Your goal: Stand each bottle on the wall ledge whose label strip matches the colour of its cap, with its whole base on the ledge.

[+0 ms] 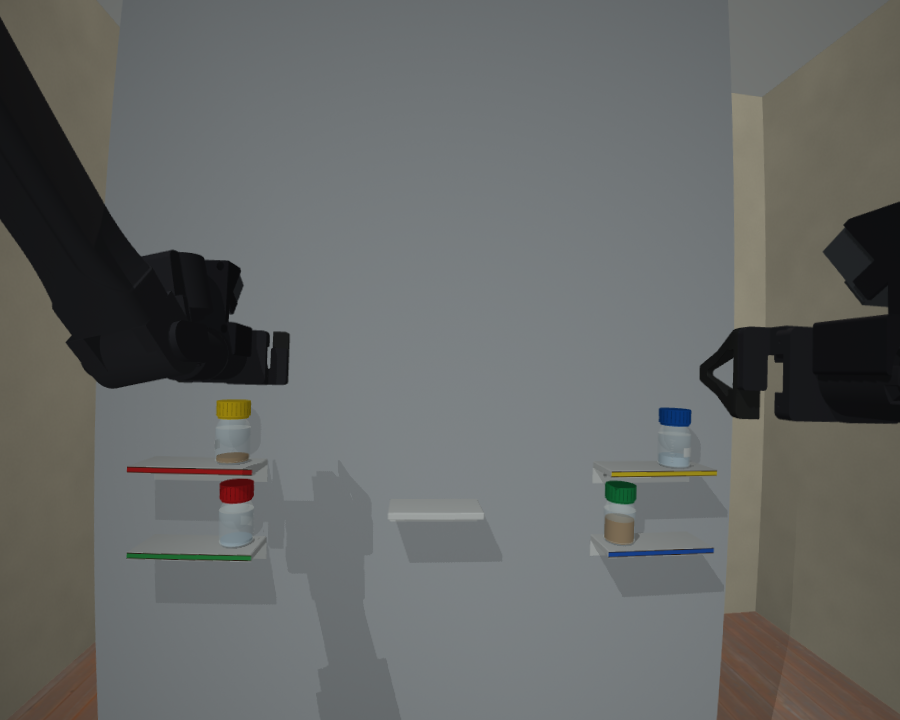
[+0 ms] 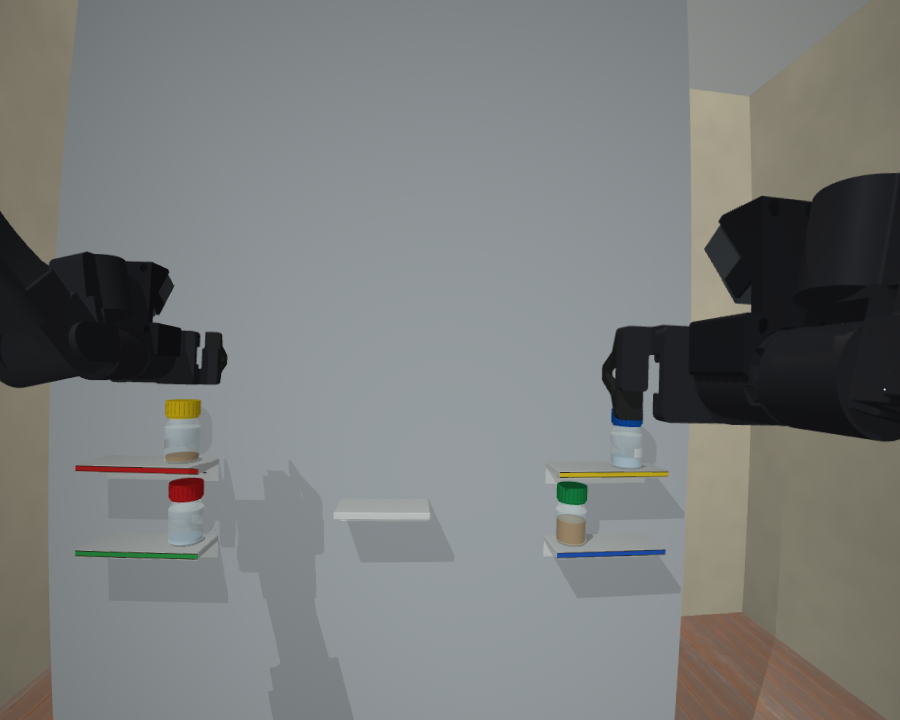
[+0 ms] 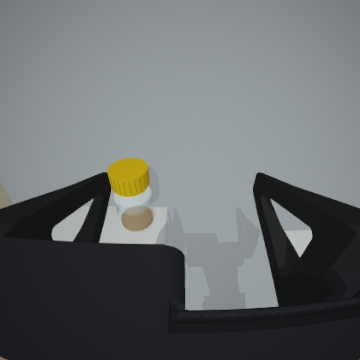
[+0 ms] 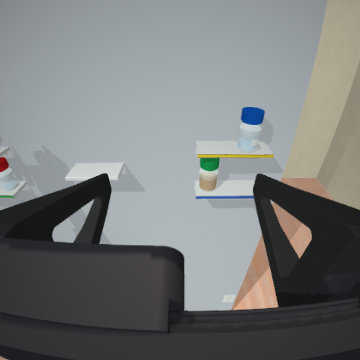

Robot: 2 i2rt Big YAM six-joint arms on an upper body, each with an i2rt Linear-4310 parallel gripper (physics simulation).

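Frame: origin at the left arm's base, x ahead, y left, z up, level; millimetres.
Seen in the pictures: left gripper, between the fingertips: [image 1: 252, 359] [image 2: 192, 359] [image 3: 181, 180]; right gripper, between the fingertips: [image 1: 748, 374] [image 2: 654, 374] [image 4: 181, 181].
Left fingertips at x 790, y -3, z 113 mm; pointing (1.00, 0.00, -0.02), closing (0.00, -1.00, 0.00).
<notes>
Offsets run from my left fingertips to a thing's top centre.
The yellow-capped bottle {dz -71, dx +121, dy +73 mm} [image 1: 233, 435] [image 2: 182, 435] [image 3: 129, 177] stands on the red-strip ledge {dz -177, dx +78, dy +124 mm} [image 1: 187, 470] [image 2: 135, 469]. The red-capped bottle {dz -211, dx +123, dy +65 mm} [image 1: 236, 518] [image 2: 185, 518] stands on the green-strip ledge {dz -317, dx +78, dy +124 mm} [image 1: 187, 557] [image 2: 135, 554] below. The blue-capped bottle {dz -71, dx +109, dy -710 mm} [image 1: 674, 442] [image 2: 626, 446] [image 4: 250, 130] stands on the yellow-strip ledge {dz -177, dx +78, dy -675 mm} [image 1: 664, 473] [image 4: 235, 156]. The green-capped bottle {dz -211, dx +119, dy -614 mm} [image 1: 620, 518] [image 2: 571, 518] [image 4: 208, 172] stands on the blue-strip ledge {dz -317, dx +78, dy -675 mm} [image 1: 660, 552] [image 4: 225, 197]. My left gripper [image 1: 280, 358] [image 2: 214, 358] [image 3: 181, 180] is open and empty, higher than the yellow cap. My right gripper [image 1: 720, 373] [image 2: 621, 371] [image 4: 181, 181] is open and empty, away from the bottles.
A plain white ledge {dz -246, dx +117, dy -275 mm} [image 1: 435, 510] [image 2: 382, 510] [image 4: 95, 171] without a coloured strip sits on the grey wall [image 1: 450, 262] between the two ledge pairs. The upper ledges overhang the lower ones. Beige side walls stand at both sides.
</notes>
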